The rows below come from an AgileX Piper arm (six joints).
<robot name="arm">
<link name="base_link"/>
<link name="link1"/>
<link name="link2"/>
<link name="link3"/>
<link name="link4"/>
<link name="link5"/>
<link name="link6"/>
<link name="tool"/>
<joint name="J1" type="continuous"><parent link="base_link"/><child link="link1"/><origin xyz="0 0 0.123" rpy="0 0 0"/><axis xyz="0 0 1"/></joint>
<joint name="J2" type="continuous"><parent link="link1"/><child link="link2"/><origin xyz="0 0 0" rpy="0 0 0"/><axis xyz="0 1 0"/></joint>
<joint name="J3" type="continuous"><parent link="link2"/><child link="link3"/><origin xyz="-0.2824 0 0.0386" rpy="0 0 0"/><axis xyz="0 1 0"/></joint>
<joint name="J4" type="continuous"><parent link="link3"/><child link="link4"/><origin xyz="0.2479 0 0.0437" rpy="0 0 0"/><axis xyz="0.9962 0 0.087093"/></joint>
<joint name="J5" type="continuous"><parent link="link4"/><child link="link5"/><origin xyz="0 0 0" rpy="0 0 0"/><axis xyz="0 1 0"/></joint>
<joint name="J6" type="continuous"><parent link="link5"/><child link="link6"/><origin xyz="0.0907 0 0.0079" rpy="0 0 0"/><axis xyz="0.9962 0 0.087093"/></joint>
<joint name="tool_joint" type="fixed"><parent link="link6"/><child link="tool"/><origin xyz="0 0 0" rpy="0 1.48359 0"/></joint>
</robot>
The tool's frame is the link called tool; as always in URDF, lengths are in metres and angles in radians. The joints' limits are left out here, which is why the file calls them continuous.
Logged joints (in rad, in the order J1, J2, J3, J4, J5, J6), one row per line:
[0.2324, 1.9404, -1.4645, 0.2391, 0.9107, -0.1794]
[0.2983, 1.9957, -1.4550, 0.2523, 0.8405, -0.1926]
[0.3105, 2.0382, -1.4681, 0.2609, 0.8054, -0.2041]
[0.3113, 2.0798, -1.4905, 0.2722, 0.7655, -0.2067]
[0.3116, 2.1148, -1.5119, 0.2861, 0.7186, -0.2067]
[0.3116, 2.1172, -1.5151, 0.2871, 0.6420, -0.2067]
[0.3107, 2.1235, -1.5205, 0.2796, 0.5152, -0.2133]
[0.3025, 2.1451, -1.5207, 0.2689, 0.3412, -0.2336]
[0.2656, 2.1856, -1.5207, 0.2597, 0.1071, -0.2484]
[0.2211, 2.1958, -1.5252, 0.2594, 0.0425, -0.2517]
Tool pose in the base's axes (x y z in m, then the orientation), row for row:
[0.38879, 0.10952, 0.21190, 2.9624, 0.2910, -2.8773]
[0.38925, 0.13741, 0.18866, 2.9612, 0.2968, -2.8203]
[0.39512, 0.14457, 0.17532, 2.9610, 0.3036, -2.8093]
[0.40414, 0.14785, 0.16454, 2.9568, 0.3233, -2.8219]
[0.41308, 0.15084, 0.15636, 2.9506, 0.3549, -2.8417]
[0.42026, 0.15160, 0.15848, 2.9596, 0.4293, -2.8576]
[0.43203, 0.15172, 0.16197, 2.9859, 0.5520, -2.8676]
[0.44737, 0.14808, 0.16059, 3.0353, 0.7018, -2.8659]
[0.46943, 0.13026, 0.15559, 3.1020, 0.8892, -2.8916]
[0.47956, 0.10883, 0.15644, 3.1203, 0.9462, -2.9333]
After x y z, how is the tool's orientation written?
As angles about the fixed x, y, z axes (roll, pitch, yaw), in radians.
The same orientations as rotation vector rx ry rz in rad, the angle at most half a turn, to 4 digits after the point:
[-0.4143, 2.8310, 0.3100]
[-0.4957, 2.8171, 0.3237]
[-0.5110, 2.8084, 0.3271]
[-0.4932, 2.7904, 0.3327]
[-0.4658, 2.7612, 0.3402]
[-0.4391, 2.6886, 0.3301]
[-0.4119, 2.5675, 0.3014]
[-0.3837, 2.4191, 0.2522]
[-0.3026, 2.2375, 0.1785]
[-0.2405, 2.1855, 0.1403]

